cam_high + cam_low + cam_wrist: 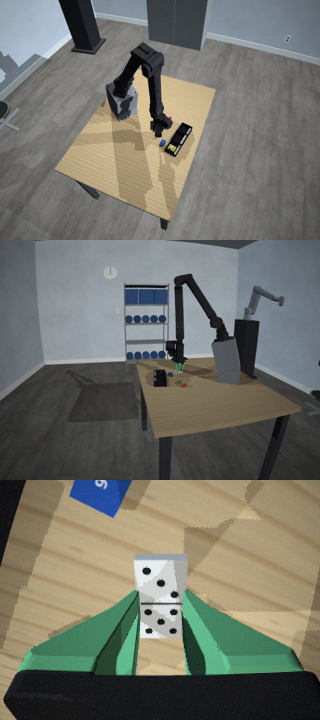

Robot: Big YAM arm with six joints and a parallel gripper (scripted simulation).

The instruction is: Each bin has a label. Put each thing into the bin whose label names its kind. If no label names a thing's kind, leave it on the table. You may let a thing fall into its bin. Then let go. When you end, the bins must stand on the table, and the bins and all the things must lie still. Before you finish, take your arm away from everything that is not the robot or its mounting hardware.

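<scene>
Now: hand 4 cm short of the blue block, 6 cm to the left of it and 5 cm above it. From my hand the other things lie so: grey-white piece (11 cm ahead, 8 cm to the right, 3 cm below); then white domino (1 cm below); then green piece (4 cm ahead, 11 cm to the left, 5 cm below).
</scene>
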